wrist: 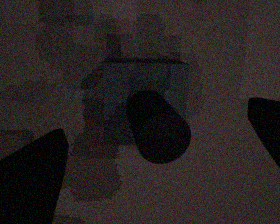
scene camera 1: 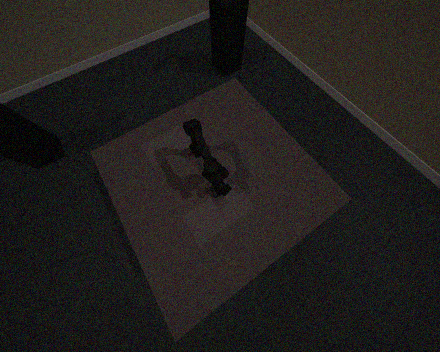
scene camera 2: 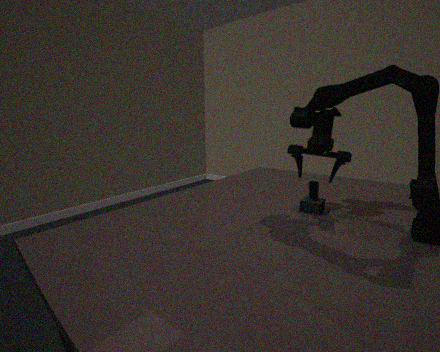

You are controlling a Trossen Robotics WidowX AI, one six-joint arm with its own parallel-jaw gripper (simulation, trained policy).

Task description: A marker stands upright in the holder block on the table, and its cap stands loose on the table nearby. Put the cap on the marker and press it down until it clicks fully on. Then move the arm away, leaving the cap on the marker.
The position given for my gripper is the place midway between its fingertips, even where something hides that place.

Observation:
In view: my gripper (scene camera 2: 314,180) and a marker cap (wrist: 161,134).
My gripper also shows in the wrist view (wrist: 157,122).

